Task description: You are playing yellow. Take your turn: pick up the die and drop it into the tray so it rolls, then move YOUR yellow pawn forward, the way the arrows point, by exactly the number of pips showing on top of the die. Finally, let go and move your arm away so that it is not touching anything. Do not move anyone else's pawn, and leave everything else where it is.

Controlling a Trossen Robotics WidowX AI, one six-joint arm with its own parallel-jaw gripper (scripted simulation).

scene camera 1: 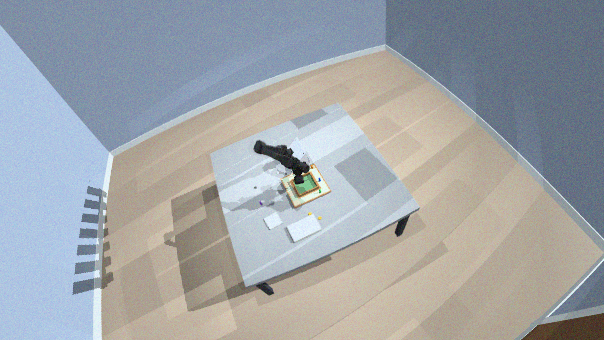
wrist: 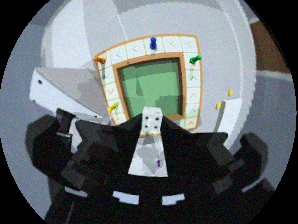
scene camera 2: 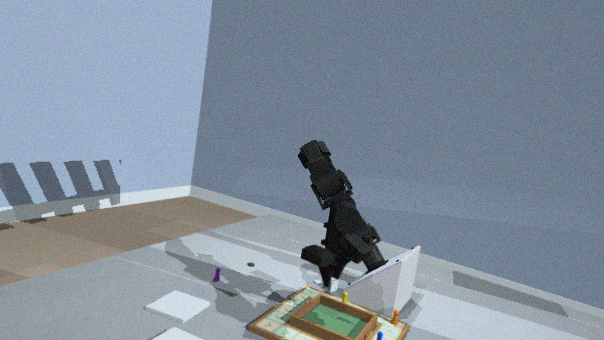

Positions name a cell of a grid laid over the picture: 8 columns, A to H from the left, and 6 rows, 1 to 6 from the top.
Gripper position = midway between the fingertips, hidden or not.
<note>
My gripper (scene camera 2: E6) carries a white die. I also see a green tray (wrist: E3).
My gripper also shows in the wrist view (wrist: E4).
</note>
